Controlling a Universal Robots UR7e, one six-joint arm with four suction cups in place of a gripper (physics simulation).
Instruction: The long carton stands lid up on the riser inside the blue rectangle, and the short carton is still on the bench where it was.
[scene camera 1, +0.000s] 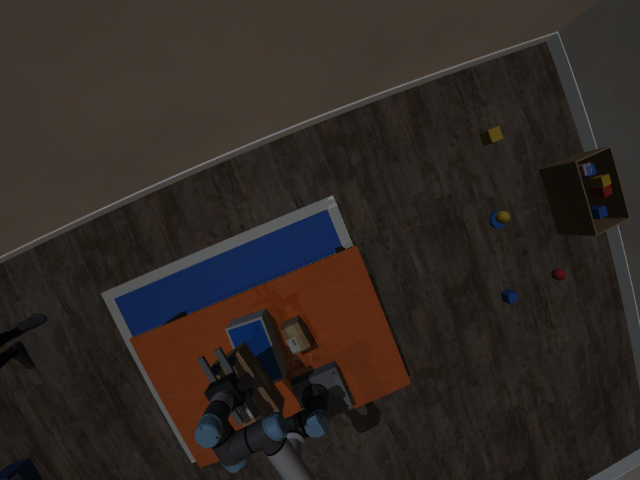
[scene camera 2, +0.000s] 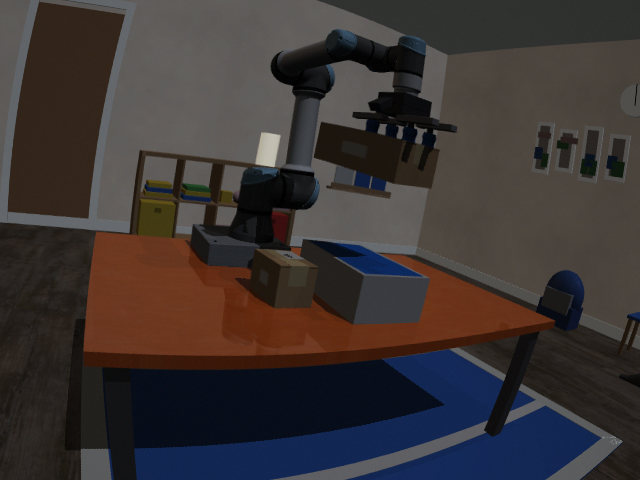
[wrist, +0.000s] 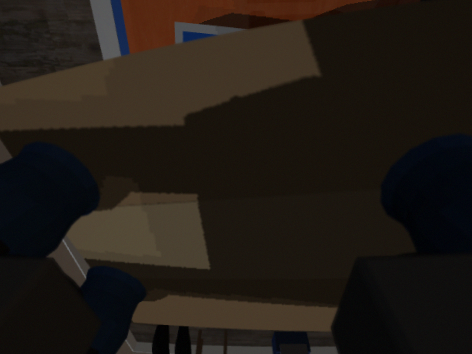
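Where they show: hand at its tool point: (wrist: 231, 239); arm's base at its link origin: (scene camera 1: 315, 396) (scene camera 2: 250, 237).
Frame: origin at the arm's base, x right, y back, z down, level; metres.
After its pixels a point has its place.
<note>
My suction gripper (scene camera 1: 232, 384) {x -0.183, y -0.451, z -0.368 m} (scene camera 2: 400, 133) {x -0.183, y -0.451, z -0.368 m} (wrist: 240, 225) {x -0.183, y -0.451, z -0.368 m} has its blue cups on the upper face of the long brown carton (scene camera 1: 264, 387) {x -0.084, y -0.373, z -0.369 m} (scene camera 2: 361, 155) {x -0.098, y -0.423, z -0.312 m} (wrist: 250, 150) {x -0.134, y -0.447, z -0.374 m} and holds it high above the bench (scene camera 1: 336, 289) {x 0.322, y -0.508, z 0.073 m} (scene camera 2: 155, 310) {x 0.365, y -0.497, z 0.073 m}. The grey riser (scene camera 1: 275, 338) {x -0.089, y -0.379, z 0.045 m} (scene camera 2: 390, 299) {x -0.173, y -0.553, z 0.010 m} (wrist: 210, 26) {x -0.087, y -0.496, z -0.047 m} stands on the bench, lower than the carton, with the blue rectangle (scene camera 1: 250, 333) {x -0.171, y -0.488, z -0.047 m} (scene camera 2: 395, 264) {x -0.262, y -0.432, z -0.047 m} (wrist: 197, 36) {x -0.102, y -0.516, z -0.047 m} on its top. In scene camera 1 the carton covers part of the riser's left side. The short carton (scene camera 1: 296, 334) {x 0.043, y -0.391, z -0.032 m} (scene camera 2: 284, 279) {x 0.058, y -0.448, z 0.001 m} stands on the bench beside the riser, apart from my gripper.
The grey robot base block (scene camera 1: 338, 384) {x 0.144, y -0.014, z 0.003 m} (scene camera 2: 222, 250) {x 0.123, y -0.114, z 0.024 m} stands on the bench behind the short carton. A shelf unit (scene camera 2: 136, 196) stands by the back wall. A blue mat (scene camera 1: 232, 268) lies on the floor partly under the bench. A person's feet (scene camera 1: 31, 322) show at the left.
</note>
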